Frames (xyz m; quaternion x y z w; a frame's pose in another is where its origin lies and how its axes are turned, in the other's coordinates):
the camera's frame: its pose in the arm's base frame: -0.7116 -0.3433 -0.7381 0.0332 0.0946 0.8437 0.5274
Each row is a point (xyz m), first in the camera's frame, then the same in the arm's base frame.
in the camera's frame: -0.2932 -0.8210 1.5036
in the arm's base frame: 0.3776 -0.0691 0.5883
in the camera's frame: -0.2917 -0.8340 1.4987
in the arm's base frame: 0.3876 -0.0628 0.5809
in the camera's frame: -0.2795 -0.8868 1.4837
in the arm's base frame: 0.4266 -0.0313 0.5554
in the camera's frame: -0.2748 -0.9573 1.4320
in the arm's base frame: 0.4787 -0.0035 0.4908
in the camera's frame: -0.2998 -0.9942 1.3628
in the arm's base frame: 0.5116 -0.0188 0.4169
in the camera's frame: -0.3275 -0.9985 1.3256
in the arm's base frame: 0.5218 -0.0464 0.3808
